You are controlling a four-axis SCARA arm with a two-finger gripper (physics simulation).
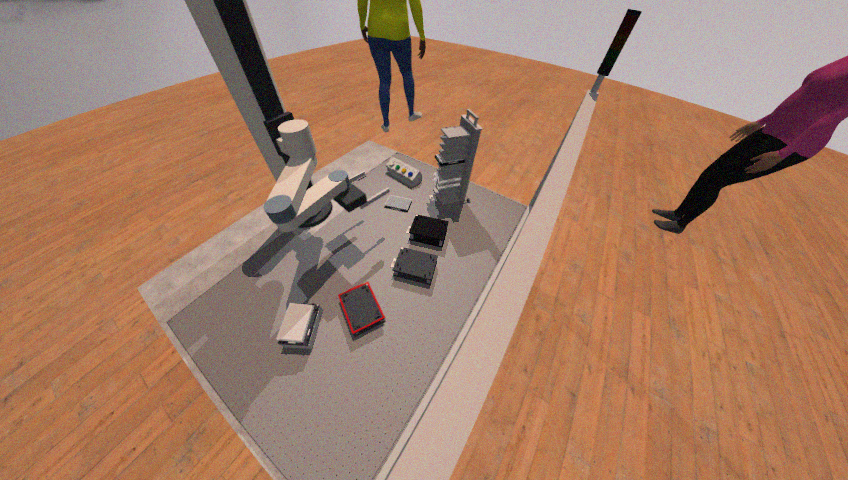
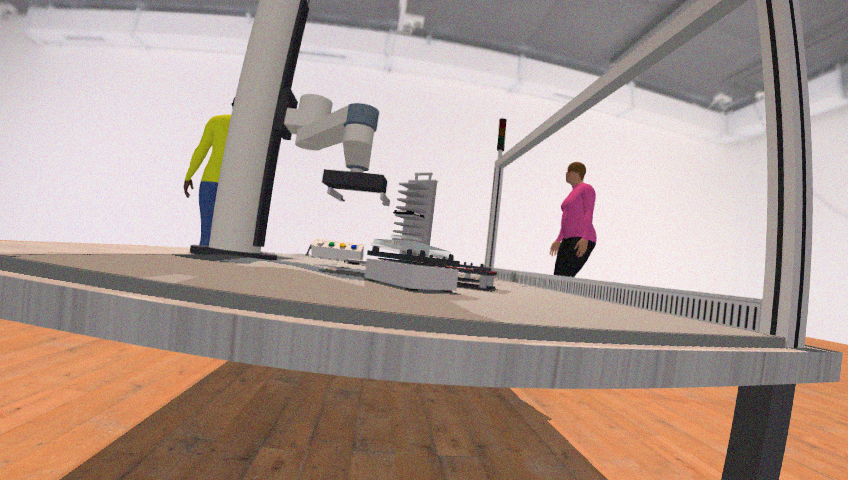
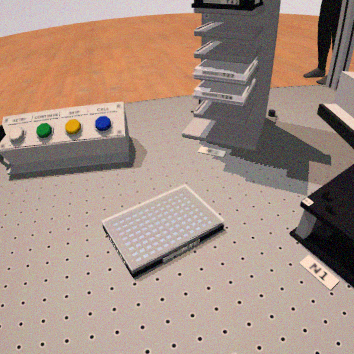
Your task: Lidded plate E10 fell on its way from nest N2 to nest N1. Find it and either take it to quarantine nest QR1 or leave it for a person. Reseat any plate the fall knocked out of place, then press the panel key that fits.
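Places are measured from the arm's base along level axes (x ahead, y left, z up), in metres.
Pixels of known places: gripper, fingertip midpoint: (image 1: 376,181) (image 2: 364,200) (image 3: 161,95).
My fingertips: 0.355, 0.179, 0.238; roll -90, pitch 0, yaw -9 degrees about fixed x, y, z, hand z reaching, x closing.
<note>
Behind a point stands the place of what it marks, as x, y, z.
A plate with a pale, many-welled top and dark base (image 1: 398,203) @(0.377, 0.298, 0.029) (image 3: 162,227) @(0.369, 0.295, 0.029) lies flat on the perforated table between the key panel and nest N1; its label is too blurred to read. My gripper (image 1: 376,182) @(0.355, 0.179, 0.238) (image 2: 364,201) @(0.355, 0.179, 0.238) is open and empty, high above the table. Black nest N1 (image 1: 428,228) @(0.620, 0.211, 0.070) (image 3: 335,210) @(0.552, 0.227, 0.070) holds no plate that I can see. A dark grey nest (image 1: 414,264) @(0.676, 0.018, 0.060) and a red-rimmed nest (image 1: 361,307) @(0.621, -0.243, 0.053) stand beyond it; their labels are unreadable. The key panel (image 1: 403,171) @(0.266, 0.493, 0.077) (image 2: 337,249) @(0.245, 0.484, 0.058) (image 3: 65,137) @(0.250, 0.489, 0.066) has white, green, yellow and blue keys.
A tall plate rack (image 1: 467,160) @(0.622, 0.531, 0.267) (image 2: 425,208) @(0.607, 0.542, 0.291) (image 3: 265,75) @(0.623, 0.531, 0.117) behind N1 holds several plates. A white-topped block (image 1: 297,322) @(0.494, -0.415, 0.085) stands near the front. A person in yellow (image 1: 389,23) (image 2: 211,148) and one in pink (image 1: 803,118) (image 2: 578,208) stand beyond the table. A low barrier (image 1: 505,309) @(0.989, -0.266, 0.620) edges it.
</note>
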